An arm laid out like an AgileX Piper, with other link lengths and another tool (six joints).
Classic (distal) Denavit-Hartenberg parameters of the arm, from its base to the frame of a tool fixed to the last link. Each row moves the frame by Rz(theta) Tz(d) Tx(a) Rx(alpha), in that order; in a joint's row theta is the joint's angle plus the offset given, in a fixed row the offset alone. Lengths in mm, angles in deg.
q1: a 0  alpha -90  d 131.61  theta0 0
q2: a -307.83  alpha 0  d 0  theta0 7.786
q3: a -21.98  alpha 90  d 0  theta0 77.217
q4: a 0  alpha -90  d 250.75  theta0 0
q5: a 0  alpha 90  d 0  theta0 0
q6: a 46.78  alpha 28  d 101.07  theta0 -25.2
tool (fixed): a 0  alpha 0  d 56.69  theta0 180
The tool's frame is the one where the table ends.
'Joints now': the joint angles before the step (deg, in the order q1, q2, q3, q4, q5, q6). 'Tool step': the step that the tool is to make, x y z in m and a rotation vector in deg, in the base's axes. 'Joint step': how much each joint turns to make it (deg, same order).
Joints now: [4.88 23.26 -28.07 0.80 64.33 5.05]
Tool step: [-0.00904 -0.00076 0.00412 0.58 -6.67 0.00]
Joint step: [0.02 -6.58 0.00 0.00 -0.11 0.02]
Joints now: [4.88 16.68 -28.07 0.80 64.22 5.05]
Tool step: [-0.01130 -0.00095 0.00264 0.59 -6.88 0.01]
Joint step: [0.00 -7.20 0.00 0.00 0.30 0.00]
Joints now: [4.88 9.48 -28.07 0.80 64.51 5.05]
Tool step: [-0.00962 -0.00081 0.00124 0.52 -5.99 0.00]
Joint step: [0.00 -6.16 0.00 0.00 0.15 0.01]
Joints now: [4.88 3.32 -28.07 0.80 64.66 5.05]
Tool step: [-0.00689 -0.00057 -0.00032 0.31 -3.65 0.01]
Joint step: [0.00 -4.05 0.00 0.01 0.39 -0.01]
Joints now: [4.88 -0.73 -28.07 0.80 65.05 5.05]
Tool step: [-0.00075 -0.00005 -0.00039 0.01 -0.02 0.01]
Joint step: [0.01 -0.23 0.00 0.00 0.21 0.01]
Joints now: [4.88 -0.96 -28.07 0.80 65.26 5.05]
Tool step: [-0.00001 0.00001 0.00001 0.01 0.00 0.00]
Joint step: [0.00 0.00 0.00 0.00 0.00 0.01]
